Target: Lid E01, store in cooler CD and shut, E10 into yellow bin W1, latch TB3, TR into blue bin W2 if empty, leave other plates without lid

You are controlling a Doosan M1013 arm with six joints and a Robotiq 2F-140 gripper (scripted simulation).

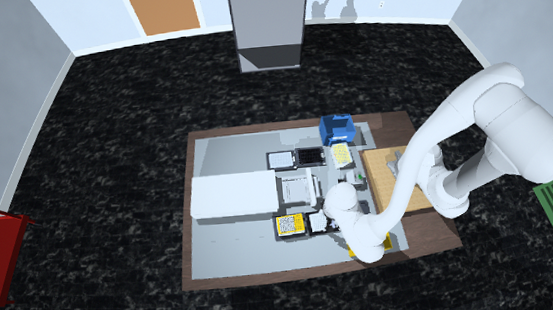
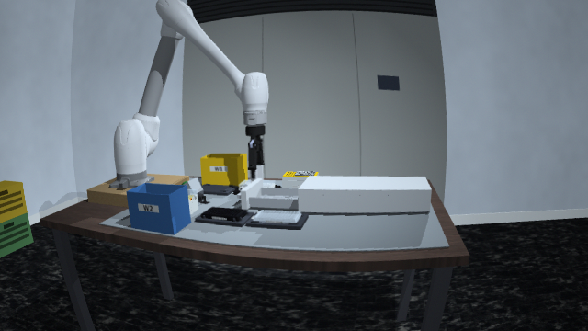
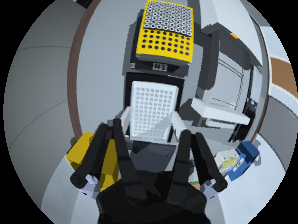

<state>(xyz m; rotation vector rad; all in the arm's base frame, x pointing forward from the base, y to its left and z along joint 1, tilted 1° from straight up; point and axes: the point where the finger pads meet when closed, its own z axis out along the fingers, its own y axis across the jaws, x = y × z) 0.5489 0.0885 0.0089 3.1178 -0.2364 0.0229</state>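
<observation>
Now: hand 20 mm above the grey plate lid. Also, from my hand: black nest 50 mm below; yellow tip rack TR 160 mm ahead, 40 mm to the right; white well plate 40 mm below.
</observation>
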